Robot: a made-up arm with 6 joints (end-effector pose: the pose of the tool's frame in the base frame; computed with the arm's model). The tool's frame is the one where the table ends.
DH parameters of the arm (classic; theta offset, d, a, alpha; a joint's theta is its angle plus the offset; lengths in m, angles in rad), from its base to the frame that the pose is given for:
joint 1: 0 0.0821 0 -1.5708
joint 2: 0.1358 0 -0.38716 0
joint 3: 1.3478 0 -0.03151 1.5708
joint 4: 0 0.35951 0 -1.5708
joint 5: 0 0 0.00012 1.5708
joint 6: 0 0.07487 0 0
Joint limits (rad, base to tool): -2.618..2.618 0..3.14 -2.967..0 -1.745..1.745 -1.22..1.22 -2.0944..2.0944
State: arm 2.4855 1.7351 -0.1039 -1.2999 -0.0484 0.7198
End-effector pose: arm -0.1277 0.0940 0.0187 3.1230 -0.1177 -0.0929
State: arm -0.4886 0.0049 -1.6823 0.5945 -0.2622 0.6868
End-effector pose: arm -0.4581 0.2313 0.5510 -0.2309 -0.3840 0.7941
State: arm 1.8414 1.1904 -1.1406 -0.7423 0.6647 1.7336
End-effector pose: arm -0.0566 0.3210 0.4708 -0.5423 2.2576 1.3323
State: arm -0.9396 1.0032 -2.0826 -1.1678 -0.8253 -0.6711
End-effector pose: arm 0.0116 0.0697 0.8319 -0.9260 -0.3564 -2.4634
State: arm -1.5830 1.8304 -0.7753 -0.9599 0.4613 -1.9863
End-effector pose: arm -0.0323 -0.4008 0.0951 1.5501 -2.1519 0.0317
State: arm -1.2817 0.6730 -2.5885 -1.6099 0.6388 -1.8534
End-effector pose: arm -0.1777 0.4407 0.7293 -0.7655 -0.3967 1.5914
